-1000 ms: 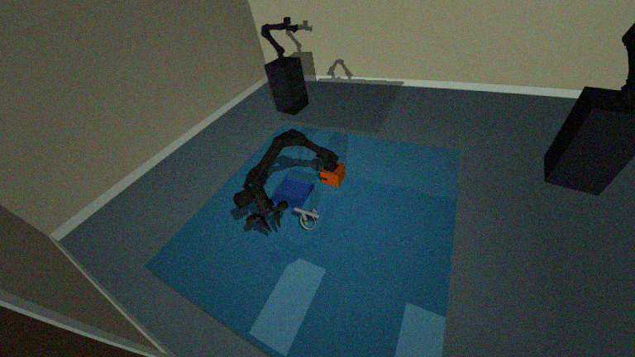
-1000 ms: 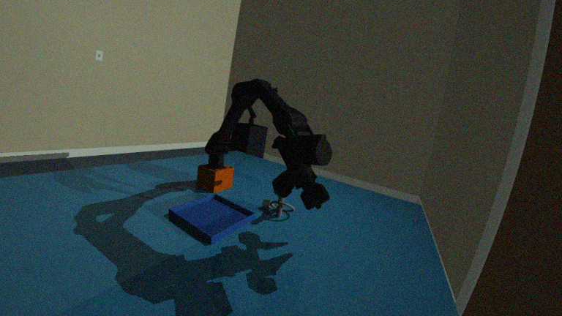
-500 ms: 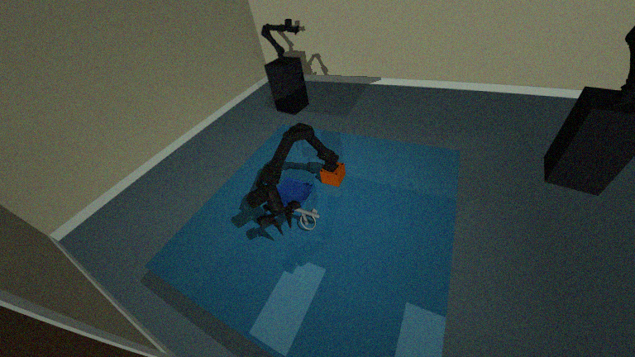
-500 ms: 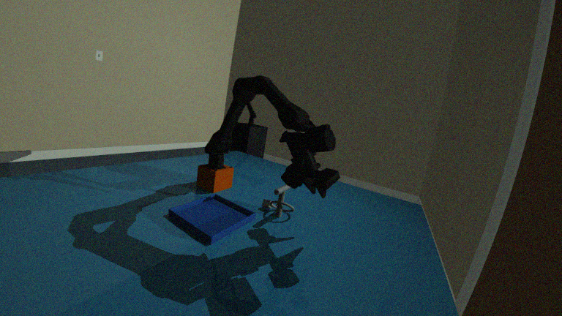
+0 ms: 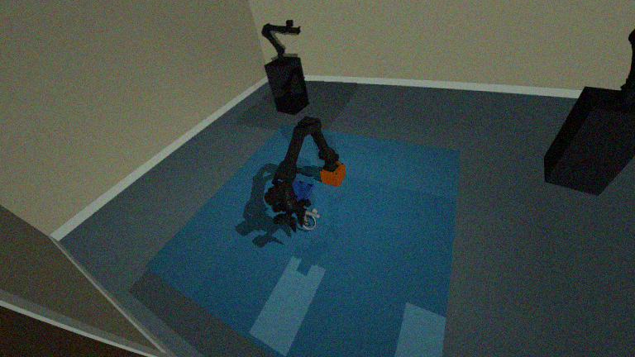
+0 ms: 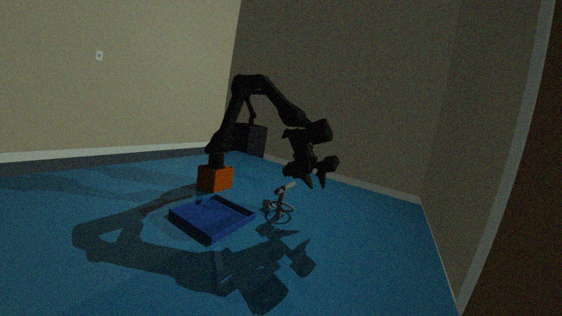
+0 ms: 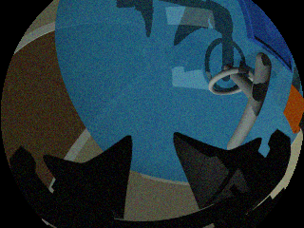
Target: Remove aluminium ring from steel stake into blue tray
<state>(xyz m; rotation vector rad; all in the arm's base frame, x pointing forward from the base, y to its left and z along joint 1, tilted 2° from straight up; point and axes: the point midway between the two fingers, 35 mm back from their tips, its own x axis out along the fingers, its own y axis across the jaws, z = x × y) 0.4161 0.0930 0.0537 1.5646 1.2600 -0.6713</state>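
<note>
My gripper tip is now 110 mm past the aluminium ring, 50 mm to the left of it and 100 mm above it. The rest, counted from my gripper tip: blue tray 210 mm behind, 250 mm to the right, 120 mm below.
</note>
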